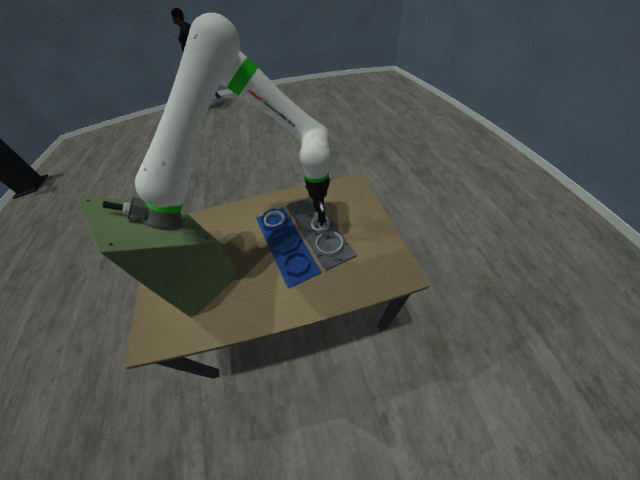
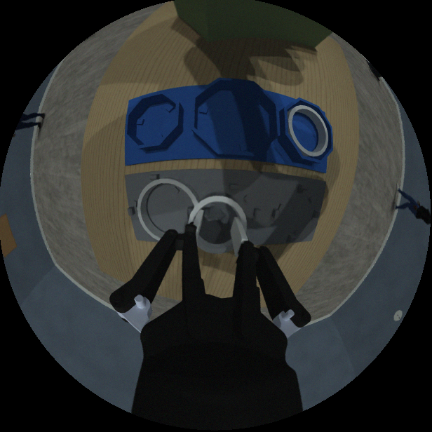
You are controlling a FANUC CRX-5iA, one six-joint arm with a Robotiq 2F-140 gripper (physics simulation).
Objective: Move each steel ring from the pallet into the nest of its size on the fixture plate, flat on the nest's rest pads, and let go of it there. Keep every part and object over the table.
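Places are measured from the arm's base along level axes (x ahead, y left, z up), in centimetres.
Where they show: gripper, fingertip midpoint: point(image 1: 320, 224); arm's base, link origin: point(image 1: 161, 221).
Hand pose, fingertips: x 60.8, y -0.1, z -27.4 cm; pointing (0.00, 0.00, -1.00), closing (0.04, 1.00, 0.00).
Observation:
Things, the pixels of their top centre, and the offset from my fingertips. "spot": a spot on its surface instead. Level surfaces: height alone.
- small steel ring, surface spot: point(image 1: 265, 219) spot: dx -24.7, dy +15.8, dz -2.8 cm
- large steel ring, surface spot: point(image 1: 341, 242) spot: dx +6.2, dy -11.9, dz -1.8 cm
- medium steel ring, surface spot: point(image 1: 312, 223) spot: dx -3.3, dy +1.6, dz +0.6 cm
- wooden table, surface height: dz -6.3 cm
The blue fixture plate point(image 1: 292, 279) point(image 2: 182, 159) holds a small steel ring point(image 1: 265, 219) point(image 2: 291, 124) in its small nest. The large middle nest point(image 2: 273, 117) and the medium end nest point(image 2: 131, 122) hold no ring. A large steel ring point(image 1: 341, 242) point(image 2: 140, 209) lies on the grey pallet point(image 1: 348, 253) point(image 2: 280, 187). My gripper point(image 1: 321, 223) point(image 2: 217, 220) holds a medium steel ring point(image 1: 312, 223) point(image 2: 218, 199) from inside, its fingers pressed outward on the inner wall. That ring is over the pallet, beside the large ring; its exact height cannot be told.
The wooden table point(image 1: 258, 315) point(image 2: 107, 150) carries the plate and pallet side by side with a narrow gap. The green robot pedestal point(image 1: 170, 268) point(image 2: 255, 17) stands beyond the plate. Small raised stops point(image 2: 275, 210) stand on the pallet. A person point(image 1: 181, 31) is near the back wall.

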